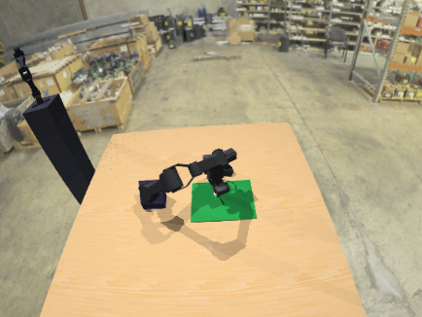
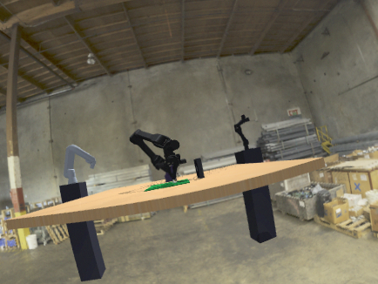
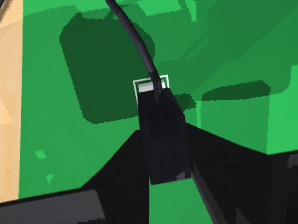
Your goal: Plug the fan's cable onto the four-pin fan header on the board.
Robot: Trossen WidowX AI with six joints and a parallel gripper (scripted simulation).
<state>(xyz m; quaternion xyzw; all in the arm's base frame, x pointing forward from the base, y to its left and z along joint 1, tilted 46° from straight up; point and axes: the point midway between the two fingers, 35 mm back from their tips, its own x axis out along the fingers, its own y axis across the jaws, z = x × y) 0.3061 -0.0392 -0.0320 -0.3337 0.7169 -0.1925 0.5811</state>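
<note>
The black fan plug lies 10 mm ahead of my gripper tip and 10 mm above it. The rest, counted from my gripper tip: green board: 20 mm ahead, 40 mm to the right, 50 mm below; four-pin header: 30 mm below; black fan: 20 mm ahead, 150 mm to the left, 20 mm above.
</note>
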